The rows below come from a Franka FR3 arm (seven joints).
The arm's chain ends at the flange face. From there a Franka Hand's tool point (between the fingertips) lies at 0.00 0.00 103.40 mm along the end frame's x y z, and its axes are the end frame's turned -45 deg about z.
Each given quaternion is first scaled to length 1.
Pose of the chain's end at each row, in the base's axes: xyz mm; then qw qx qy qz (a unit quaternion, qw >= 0):
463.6 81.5 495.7 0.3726 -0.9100 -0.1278 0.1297
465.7 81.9 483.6 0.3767 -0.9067 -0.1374 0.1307
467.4 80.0 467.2 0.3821 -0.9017 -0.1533 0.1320
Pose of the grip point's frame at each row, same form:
429.3 148.2 424.5 0.3939 -0.7918 -0.4663 -0.0228
430.5 148.8 413.1 0.3980 -0.7851 -0.4739 -0.0234
430.7 147.1 397.6 0.4035 -0.7744 -0.4867 -0.0243

